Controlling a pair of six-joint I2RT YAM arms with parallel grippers.
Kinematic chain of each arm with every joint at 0, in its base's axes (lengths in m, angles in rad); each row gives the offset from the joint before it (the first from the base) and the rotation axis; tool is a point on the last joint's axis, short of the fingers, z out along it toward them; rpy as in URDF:
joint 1: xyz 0 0 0.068 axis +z
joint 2: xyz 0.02 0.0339 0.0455 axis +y
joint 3: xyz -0.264 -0.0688 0 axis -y
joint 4: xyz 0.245 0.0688 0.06 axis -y
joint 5: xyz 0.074 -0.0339 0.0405 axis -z
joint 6: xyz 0.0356 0 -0.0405 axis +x
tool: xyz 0 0 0 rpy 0 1.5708 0
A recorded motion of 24 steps. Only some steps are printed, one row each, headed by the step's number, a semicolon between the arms.
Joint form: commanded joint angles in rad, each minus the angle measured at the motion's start. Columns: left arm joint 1, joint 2, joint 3, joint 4, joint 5, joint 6; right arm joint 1, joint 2, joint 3, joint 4, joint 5, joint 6.
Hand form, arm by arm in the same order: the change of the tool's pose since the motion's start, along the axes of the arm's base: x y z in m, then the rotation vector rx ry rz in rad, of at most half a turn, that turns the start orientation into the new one. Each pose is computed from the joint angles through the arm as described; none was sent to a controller.
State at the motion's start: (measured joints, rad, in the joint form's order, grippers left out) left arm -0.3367 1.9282 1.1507 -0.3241 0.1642 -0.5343; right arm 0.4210 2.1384 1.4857 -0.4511 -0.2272 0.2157
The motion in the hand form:
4: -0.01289 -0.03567 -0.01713 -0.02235 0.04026 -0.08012; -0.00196 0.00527 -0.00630 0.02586 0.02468 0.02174
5: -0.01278 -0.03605 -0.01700 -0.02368 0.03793 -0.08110; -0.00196 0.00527 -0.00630 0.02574 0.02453 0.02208
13: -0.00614 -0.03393 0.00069 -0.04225 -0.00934 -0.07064; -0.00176 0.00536 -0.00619 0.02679 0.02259 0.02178
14: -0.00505 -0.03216 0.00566 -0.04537 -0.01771 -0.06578; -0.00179 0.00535 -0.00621 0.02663 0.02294 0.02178
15: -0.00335 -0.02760 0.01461 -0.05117 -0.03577 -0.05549; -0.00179 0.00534 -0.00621 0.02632 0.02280 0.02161
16: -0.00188 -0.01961 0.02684 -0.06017 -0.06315 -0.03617; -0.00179 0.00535 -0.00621 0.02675 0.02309 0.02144
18: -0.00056 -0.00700 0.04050 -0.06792 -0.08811 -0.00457; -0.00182 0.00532 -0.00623 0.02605 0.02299 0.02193
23: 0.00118 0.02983 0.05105 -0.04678 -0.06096 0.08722; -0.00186 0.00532 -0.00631 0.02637 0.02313 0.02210
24: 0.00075 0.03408 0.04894 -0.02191 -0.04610 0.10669; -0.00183 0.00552 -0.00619 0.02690 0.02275 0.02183
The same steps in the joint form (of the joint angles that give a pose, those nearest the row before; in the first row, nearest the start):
4: -0.0977 0.0477 -0.0061 0.0305 0.0244 -0.0321; 0.0099 0.0153 -0.0015 0.0061 -0.0355 0.0046
5: -0.0984 0.0477 -0.0061 0.0332 0.0248 -0.0320; 0.0099 0.0153 -0.0015 0.0061 -0.0355 0.0042
13: -0.0862 0.0171 0.0202 0.0267 0.0244 -0.0309; 0.0099 0.0153 -0.0015 0.0084 -0.0355 0.0046
14: -0.0809 0.0065 0.0255 0.0195 0.0244 -0.0305; 0.0099 0.0153 -0.0015 0.0080 -0.0355 0.0046
15: -0.0683 -0.0153 0.0309 0.0107 0.0244 -0.0282; 0.0099 0.0153 -0.0015 0.0080 -0.0351 0.0046
16: -0.0477 -0.0492 0.0317 0.0042 0.0240 -0.0271; 0.0099 0.0153 -0.0015 0.0080 -0.0355 0.0050
18: -0.0156 -0.0893 0.0316 -0.0103 0.0240 -0.0271; 0.0099 0.0153 -0.0015 0.0076 -0.0351 0.0042
23: 0.0790 -0.1320 0.0313 -0.0878 0.0195 -0.0206; 0.0099 0.0153 -0.0019 0.0080 -0.0355 0.0042
24: 0.0877 -0.1293 0.0313 -0.1068 -0.0023 -0.0206; 0.0103 0.0153 -0.0015 0.0084 -0.0355 0.0050

